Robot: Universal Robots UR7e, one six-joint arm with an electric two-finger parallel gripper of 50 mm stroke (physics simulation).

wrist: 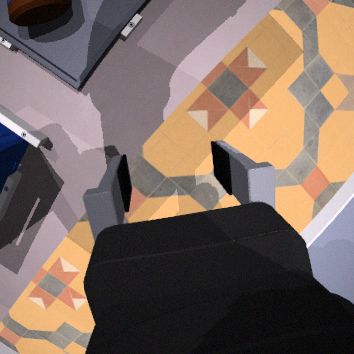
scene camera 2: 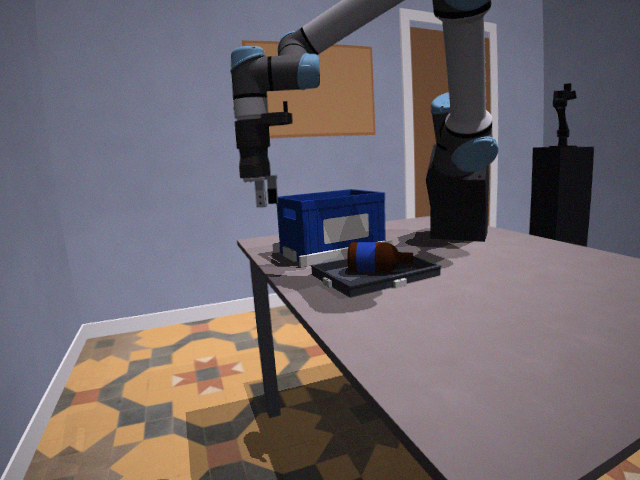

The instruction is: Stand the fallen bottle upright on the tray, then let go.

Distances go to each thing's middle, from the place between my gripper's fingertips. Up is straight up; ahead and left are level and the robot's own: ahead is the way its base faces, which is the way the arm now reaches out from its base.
Labels:
Now: hand 240 mm past the dark grey tray [scene camera 2: 352, 284] and 180 mm above it. The rest, counted from my hand: blue crate [scene camera 2: 310, 223]: 180 mm behind, 270 mm to the right, 100 mm below.

